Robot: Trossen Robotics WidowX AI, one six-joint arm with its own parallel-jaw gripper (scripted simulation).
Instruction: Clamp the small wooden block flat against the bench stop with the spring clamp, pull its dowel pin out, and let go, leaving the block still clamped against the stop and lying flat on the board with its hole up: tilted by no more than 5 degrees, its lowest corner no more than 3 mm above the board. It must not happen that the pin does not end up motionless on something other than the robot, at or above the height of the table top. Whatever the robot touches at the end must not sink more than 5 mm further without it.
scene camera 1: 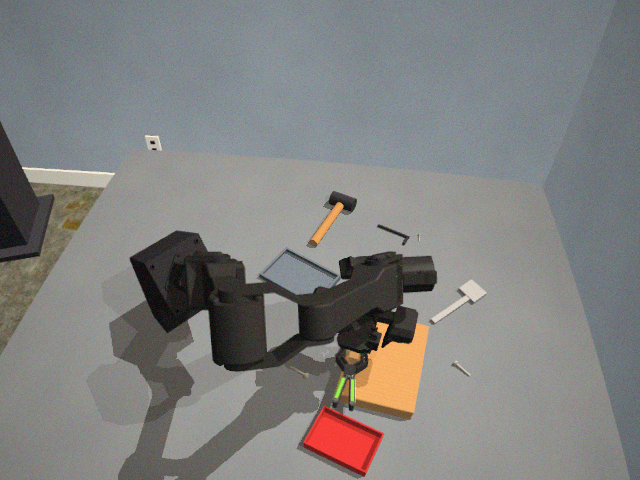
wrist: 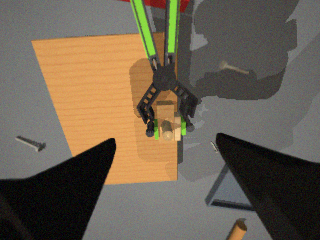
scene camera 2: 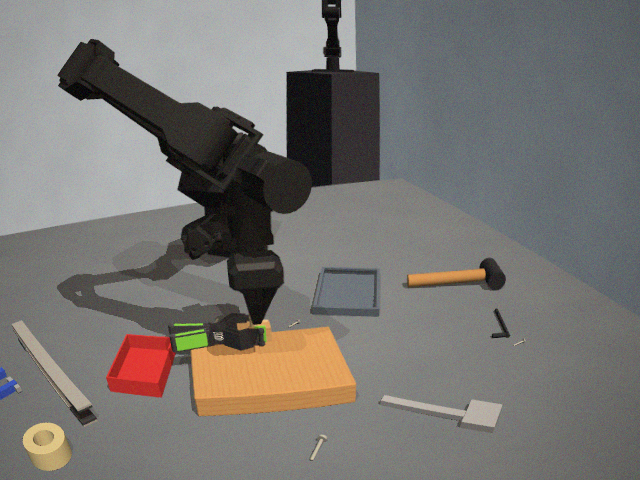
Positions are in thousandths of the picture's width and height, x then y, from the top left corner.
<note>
I see my gripper (scene camera 2: 396, 641), a red tray (scene camera 2: 220, 745), a grey bar (scene camera 2: 98, 801), a hammer (scene camera 2: 768, 570), a grey flat tool (scene camera 2: 754, 868), a grey-blue tray (scene camera 2: 540, 607) and a wooden board (scene camera 2: 468, 770).
The hammer shows as well in scene camera 1 (scene camera 1: 532, 420). The grey-blue tray shows as well in scene camera 1 (scene camera 1: 454, 564). My gripper is seen too in scene camera 1 (scene camera 1: 560, 707) and in the wrist view (wrist: 520, 585). Scene camera 1 does not show the grey bar: it is out of frame. The wrist view does not show the grey bar: it is out of frame.
</note>
